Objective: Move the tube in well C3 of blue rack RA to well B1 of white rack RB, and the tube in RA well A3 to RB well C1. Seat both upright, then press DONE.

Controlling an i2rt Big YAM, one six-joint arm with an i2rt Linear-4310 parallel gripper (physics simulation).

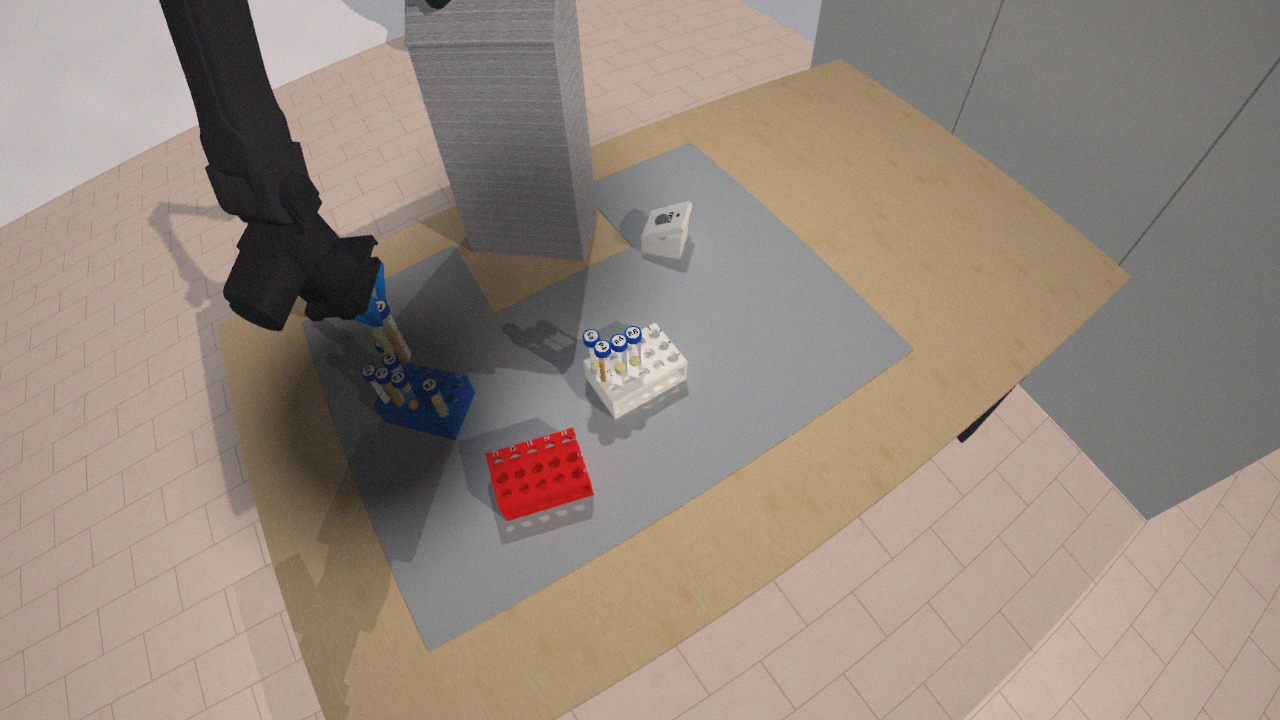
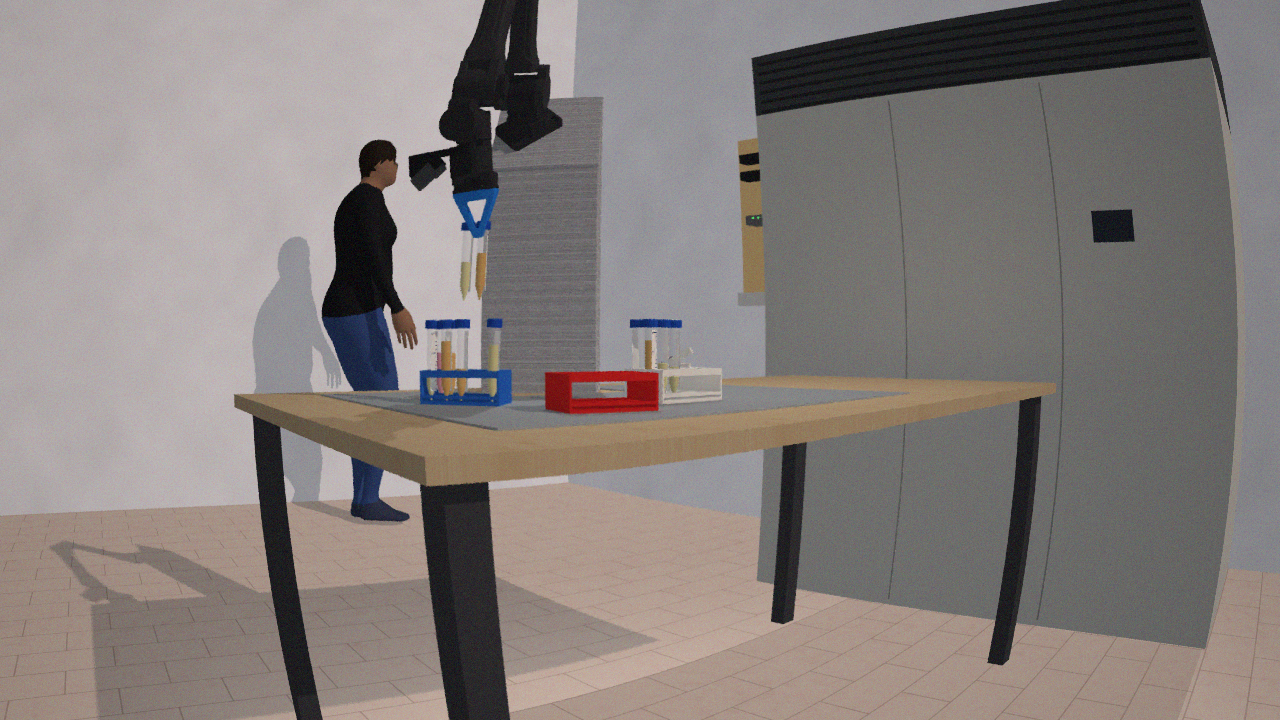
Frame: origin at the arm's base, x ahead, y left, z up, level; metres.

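Seen in the pictures: gripper, fingertip midpoint: [image 1: 380, 316] [image 2: 478, 237]; arm's base at its link origin: [image 2: 528, 129].
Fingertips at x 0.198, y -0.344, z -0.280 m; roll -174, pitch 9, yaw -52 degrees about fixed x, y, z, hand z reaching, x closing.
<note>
Offsets run from my fingertips to a thing's top centre. "pt": to the spot under its first point.
My gripper [image 1: 375, 309] [image 2: 477, 231] is shut, with blue fingers, at the caps of two blue-capped tubes. One tube {dx +0.007, dy +0.001, dz +0.024 m} [image 1: 395, 334] [image 2: 481, 268] has orange-brown contents; the other tube {dx -0.016, dy -0.011, dz +0.024 m} [image 2: 465, 268], beside it, has yellowish contents. Both hang roughly upright, clear above the blue rack RA {dx -0.020, dy -0.003, dz -0.199 m} [image 1: 463, 413] [image 2: 504, 388]. Which wells they came from cannot be read. Several capped tubes stand in RA. The white rack RB {dx +0.192, dy +0.248, dz -0.199 m} [image 1: 637, 394] [image 2: 707, 372] holds several capped tubes at its left side; wells at its right are empty. The white box with a dark round button {pt dx +0.044, dy +0.496, dz -0.186 m} [image 1: 665, 219] stands behind RB.
An empty red rack {dx +0.204, dy +0.032, dz -0.199 m} [image 1: 550, 504] [image 2: 558, 394] stands in front, between RA and RB. A tall grey column [image 1: 519, 152] [image 2: 546, 268] rises at the back of the table. A person [image 2: 362, 250] stands behind the table at the left. A grey cabinet [image 2: 966, 358] is at the right.
</note>
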